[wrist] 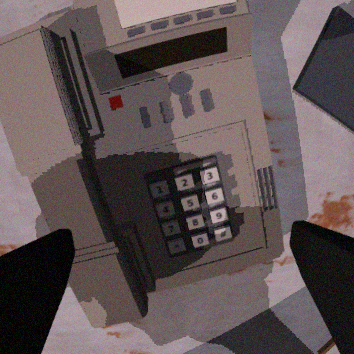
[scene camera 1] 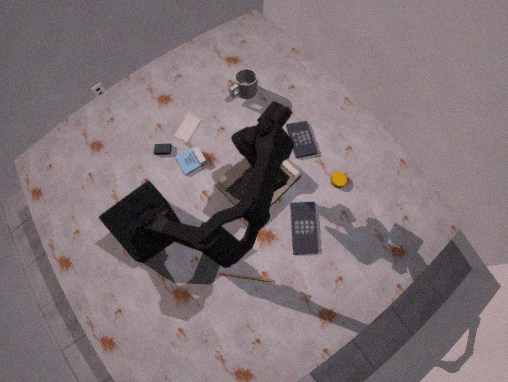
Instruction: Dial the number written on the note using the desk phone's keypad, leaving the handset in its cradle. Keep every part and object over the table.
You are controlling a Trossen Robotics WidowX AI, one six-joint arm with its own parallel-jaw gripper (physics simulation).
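Frame: origin at the arm's base, x ahead, y left, z up, level; millimetres.
Seen in the pictures: gripper, between the fingertips: [wrist: 182,238]; arm's base, origin of its link: [scene camera 1: 150,216].
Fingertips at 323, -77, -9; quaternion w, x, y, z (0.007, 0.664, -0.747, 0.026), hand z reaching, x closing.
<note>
Offsets run from my fingertips to a thing's middle, as dx, dy, dz. "*": to the spot under its first point.
The beige desk phone @(-1, +65, -83) [scene camera 1: 225,178] [wrist: 260,100] lies under my arm, which hides much of it in the scene view. Its handset @(* +57, +70, -64) [wrist: 30,105] lies in the cradle along the left side in the wrist view. The keypad @(-32, -12, -102) [wrist: 190,204] shows keys 1 to 9, 0 and #, partly in shadow; the display @(* +75, -15, -92) [wrist: 175,52] is dark. My gripper [wrist: 182,238] is open and empty above the phone, its fingertips on either side of the phone's lower part in the wrist view. The blue note @(-127, +208, -119) [scene camera 1: 189,161] lies left of the phone in the scene view; its writing is too small to read there.
Two dark keypad slabs, one @(+220, +44, -119) [scene camera 1: 302,139] above the other @(+29, -194, -120) [scene camera 1: 304,235] [wrist: 330,70], lie right of the phone. A yellow disc @(+221, -145, -115) [scene camera 1: 339,179], a grey mug @(+180, +324, -81) [scene camera 1: 246,85], a white card @(-65, +324, -124) [scene camera 1: 188,127], a black block @(-181, +306, -117) [scene camera 1: 162,149] and a thin brown stick @(-208, -204, -121) [scene camera 1: 245,276] are around.
</note>
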